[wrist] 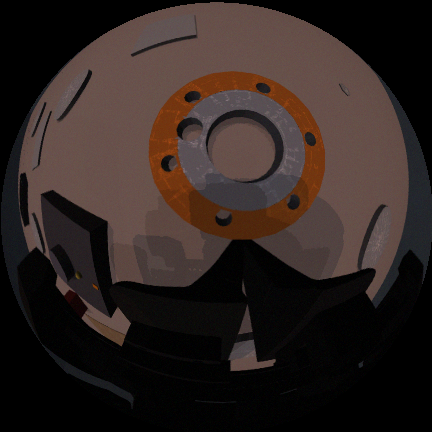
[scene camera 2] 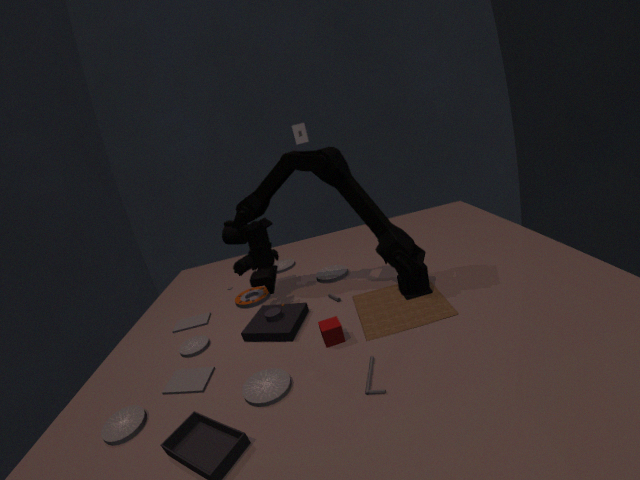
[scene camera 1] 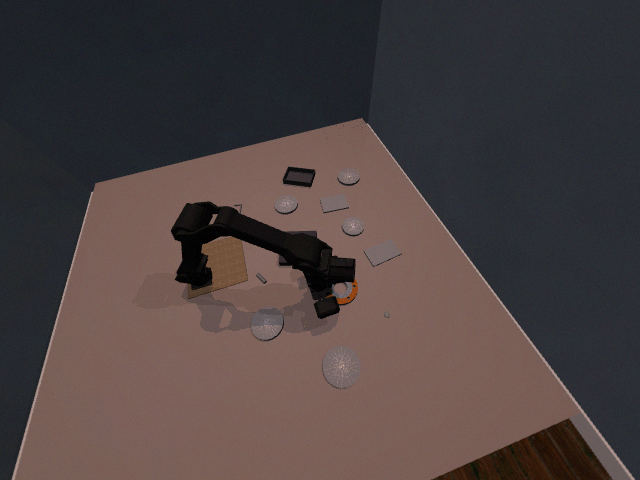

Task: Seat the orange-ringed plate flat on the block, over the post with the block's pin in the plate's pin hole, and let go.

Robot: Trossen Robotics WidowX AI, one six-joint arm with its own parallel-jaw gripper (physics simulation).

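Places are measured from the arm's base along level axes (x ahead, y left, z up), in metres.
Pixels of known places: gripper, fingertip midpoint: (wrist: 239, 242) (scene camera 2: 272, 293) (scene camera 1: 322, 294); arm's base, link origin: (scene camera 2: 415, 290) (scene camera 1: 201, 278).
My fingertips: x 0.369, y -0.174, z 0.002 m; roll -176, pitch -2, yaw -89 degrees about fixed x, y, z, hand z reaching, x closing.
Note:
For each thing: its middle in the pictures, then the offset to it from my fingertips.
- orange-ringed plate, body centre: (wrist: 244, 145) (scene camera 2: 252, 297) (scene camera 1: 340, 287) 0.001 m left, 0.060 m ahead, 0.002 m up
- dark block, body centre: (wrist: 66, 258) (scene camera 2: 275, 319) (scene camera 1: 298, 246) 0.181 m left, 0.031 m back, 0.016 m up
- red cube, body centre: (scene camera 2: 331, 331) (wrist: 73, 304) 0.284 m left, 0.161 m back, 0.016 m up
- black tray, body centre: (scene camera 2: 204, 444) (scene camera 1: 299, 176) 0.521 m left, 0.055 m ahead, 0.008 m up
- L-shaped bar, body centre: (scene camera 2: 377, 373) 0.418 m left, 0.227 m back, 0.001 m down
The orange-ringed plate (scene camera 1: 351, 296) (scene camera 2: 243, 299) (wrist: 315, 160) lies flat on the table, with a grey inner ring and a large centre hole. My gripper (scene camera 1: 329, 290) (scene camera 2: 264, 282) (wrist: 239, 242) is shut and empty. Its fingertips meet just above the plate's near edge. The dark block (scene camera 2: 293, 316) (wrist: 80, 238) with its round post (scene camera 2: 272, 312) (wrist: 62, 257) stands beside the plate, apart from it. In scene camera 1 the arm hides most of the block (scene camera 1: 309, 233).
A red cube (scene camera 2: 330, 330) and a tan mat (scene camera 1: 228, 267) (scene camera 2: 404, 311) under the arm's base lie past the block. Grey discs (scene camera 1: 267, 324) (scene camera 1: 341, 367), flat grey squares (scene camera 1: 382, 251) (scene camera 1: 333, 203), a black tray (scene camera 1: 299, 169) and an L-shaped bar (scene camera 2: 370, 376) are scattered around.

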